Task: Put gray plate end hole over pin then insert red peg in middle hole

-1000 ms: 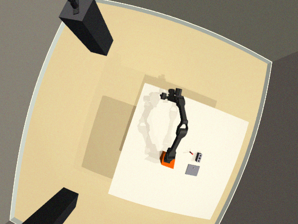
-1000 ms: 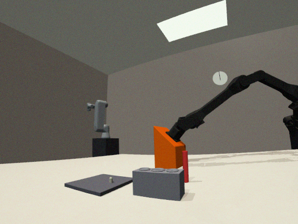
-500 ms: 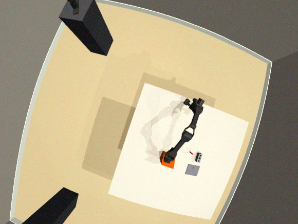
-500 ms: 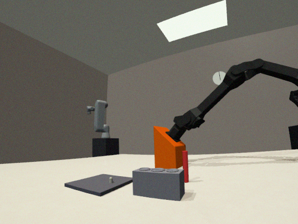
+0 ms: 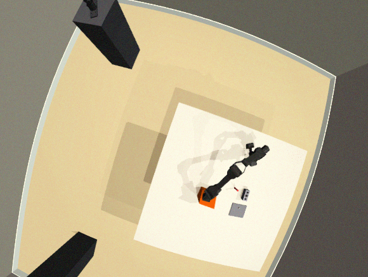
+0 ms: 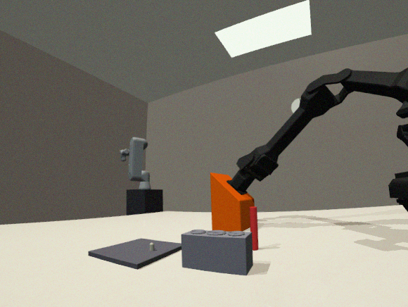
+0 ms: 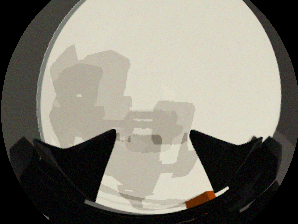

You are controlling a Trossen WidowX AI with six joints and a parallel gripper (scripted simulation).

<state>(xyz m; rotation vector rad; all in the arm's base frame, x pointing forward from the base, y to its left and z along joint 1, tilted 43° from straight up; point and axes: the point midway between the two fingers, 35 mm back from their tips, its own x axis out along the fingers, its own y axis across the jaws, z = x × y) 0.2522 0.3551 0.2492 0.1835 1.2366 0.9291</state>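
Now: the plate 340 mm to the right of my gripper tip, 100 mm ahead of it and 30 mm above it. Round my gripper tip: red peg 310 mm to the right, 30 mm above; then base 490 mm to the right, 100 mm ahead.
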